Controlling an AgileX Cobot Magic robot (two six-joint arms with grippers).
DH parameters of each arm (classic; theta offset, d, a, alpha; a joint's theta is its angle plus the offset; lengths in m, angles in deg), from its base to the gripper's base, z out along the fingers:
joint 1: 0 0.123 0 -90
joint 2: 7.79 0 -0.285 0
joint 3: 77.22 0 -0.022 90
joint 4: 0 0.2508 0 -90
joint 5: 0 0 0.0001 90
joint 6: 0 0.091 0 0
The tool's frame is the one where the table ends.
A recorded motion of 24 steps. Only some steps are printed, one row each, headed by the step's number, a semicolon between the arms.
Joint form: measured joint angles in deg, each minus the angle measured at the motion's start. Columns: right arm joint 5, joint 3, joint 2, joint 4, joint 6, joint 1; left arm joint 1, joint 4, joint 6, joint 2, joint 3, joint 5.
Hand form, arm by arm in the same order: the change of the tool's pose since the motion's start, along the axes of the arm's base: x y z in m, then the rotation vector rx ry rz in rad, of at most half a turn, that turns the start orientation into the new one. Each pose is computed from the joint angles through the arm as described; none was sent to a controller.
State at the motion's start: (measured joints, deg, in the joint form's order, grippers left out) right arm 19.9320 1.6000 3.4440 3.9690 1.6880 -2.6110; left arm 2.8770 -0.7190 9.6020 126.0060 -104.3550 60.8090
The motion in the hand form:
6: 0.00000 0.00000 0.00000 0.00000 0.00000 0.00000; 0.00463 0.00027 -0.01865 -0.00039 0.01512 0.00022
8: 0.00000 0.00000 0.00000 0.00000 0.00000 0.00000; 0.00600 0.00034 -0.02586 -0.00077 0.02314 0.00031
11: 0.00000 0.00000 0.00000 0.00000 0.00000 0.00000; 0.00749 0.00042 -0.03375 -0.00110 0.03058 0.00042
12: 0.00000 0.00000 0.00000 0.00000 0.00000 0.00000; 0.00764 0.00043 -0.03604 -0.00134 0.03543 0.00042
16: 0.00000 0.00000 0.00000 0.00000 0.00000 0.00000; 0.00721 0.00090 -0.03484 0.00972 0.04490 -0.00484
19: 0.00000 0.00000 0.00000 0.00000 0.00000 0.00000; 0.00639 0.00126 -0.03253 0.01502 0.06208 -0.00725
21: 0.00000 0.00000 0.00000 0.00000 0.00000 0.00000; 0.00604 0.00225 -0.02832 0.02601 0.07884 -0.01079
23: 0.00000 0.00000 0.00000 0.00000 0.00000 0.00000; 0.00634 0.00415 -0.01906 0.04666 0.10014 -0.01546
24: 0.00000 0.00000 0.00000 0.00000 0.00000 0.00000; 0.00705 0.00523 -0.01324 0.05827 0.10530 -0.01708
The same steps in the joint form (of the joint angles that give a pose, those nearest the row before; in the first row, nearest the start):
6: 0.00 0.00 0.00 0.00 0.00 0.00; 0.00 0.02 0.00 2.35 0.00 -1.49
8: 0.00 0.00 0.00 0.00 0.00 0.00; 0.00 0.02 0.00 3.25 0.00 -1.93
11: 0.00 0.00 0.00 0.00 0.00 0.00; 0.00 0.02 0.00 4.24 0.00 -2.48
12: 0.00 0.00 0.00 0.00 0.00 0.00; 0.00 0.02 0.00 4.51 0.00 -2.48
16: 0.00 0.00 0.00 0.00 0.00 0.00; -0.06 0.72 0.00 4.52 -0.32 -1.65
19: 0.00 0.00 0.00 0.00 0.00 0.00; -0.07 1.09 0.00 4.52 -0.93 -0.08
21: 0.00 0.00 0.00 0.00 0.00 0.00; -0.07 1.80 0.00 4.51 -1.97 1.89
23: 0.00 0.00 0.00 0.00 0.00 0.00; -0.07 3.07 0.00 4.52 -4.18 5.26
24: 0.00 0.00 0.00 0.00 0.00 0.00; -0.07 3.75 0.00 4.52 -5.53 6.87

